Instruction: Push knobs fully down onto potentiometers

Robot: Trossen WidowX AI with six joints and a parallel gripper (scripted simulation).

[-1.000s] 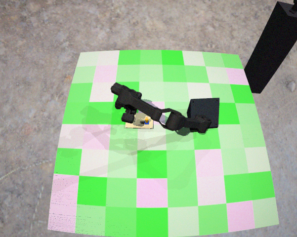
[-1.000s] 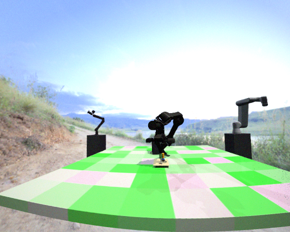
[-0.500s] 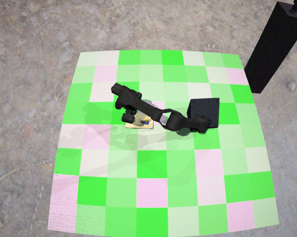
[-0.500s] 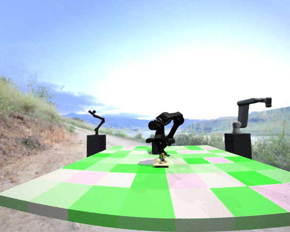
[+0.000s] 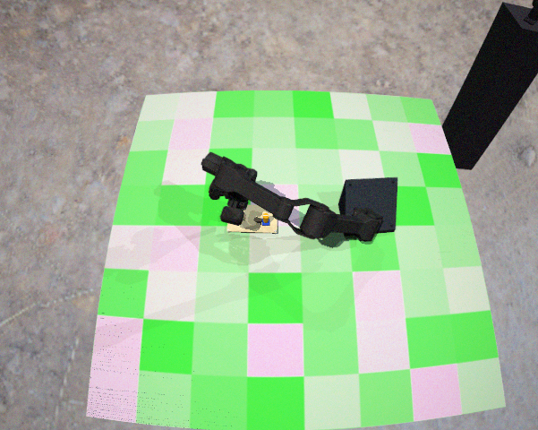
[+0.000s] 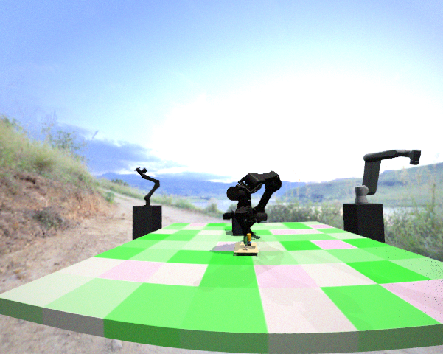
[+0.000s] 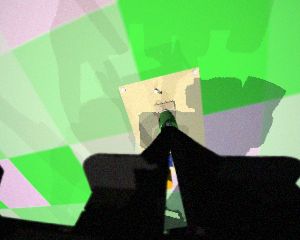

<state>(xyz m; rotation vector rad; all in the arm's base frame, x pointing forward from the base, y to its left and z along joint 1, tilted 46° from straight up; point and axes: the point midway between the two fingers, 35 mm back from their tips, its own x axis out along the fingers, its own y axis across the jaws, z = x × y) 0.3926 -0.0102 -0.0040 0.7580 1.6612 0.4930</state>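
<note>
Right now my gripper tip is 8 cm past the orange knob, 2 cm to the right of it and 2 cm above it. Round my gripper tip: green knob: 1 cm below.
</note>
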